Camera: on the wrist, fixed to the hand. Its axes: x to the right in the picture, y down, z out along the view.
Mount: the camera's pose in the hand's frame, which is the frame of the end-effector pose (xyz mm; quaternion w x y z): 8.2 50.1 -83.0 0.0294 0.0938 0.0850 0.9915
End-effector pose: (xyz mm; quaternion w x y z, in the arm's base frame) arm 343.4 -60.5 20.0 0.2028 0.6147 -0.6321 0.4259
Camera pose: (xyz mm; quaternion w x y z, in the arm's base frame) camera 272.3 -6.0 58.0 0.4203 0.6259 0.5709 -0.3252
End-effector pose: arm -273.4 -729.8 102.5 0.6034 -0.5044 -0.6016 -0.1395
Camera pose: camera -184.0 -768.0 106.8 0.2545 -0.5429 0.5207 0.6078
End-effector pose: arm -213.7 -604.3 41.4 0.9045 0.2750 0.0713 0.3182
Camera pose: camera -259.3 -529.4 -0.6 0.3208 -0.1366 0.1638 -0.9228
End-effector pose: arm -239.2 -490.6 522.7 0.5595 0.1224 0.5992 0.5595
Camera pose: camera -333.0 -511.3 537.9 0.6007 -0.6026 0.0037 -0.5254
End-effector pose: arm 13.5 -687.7 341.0 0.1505 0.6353 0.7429 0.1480
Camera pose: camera 23.2 -674.5 436.9 0.2651 -0.7568 0.5814 -0.1379
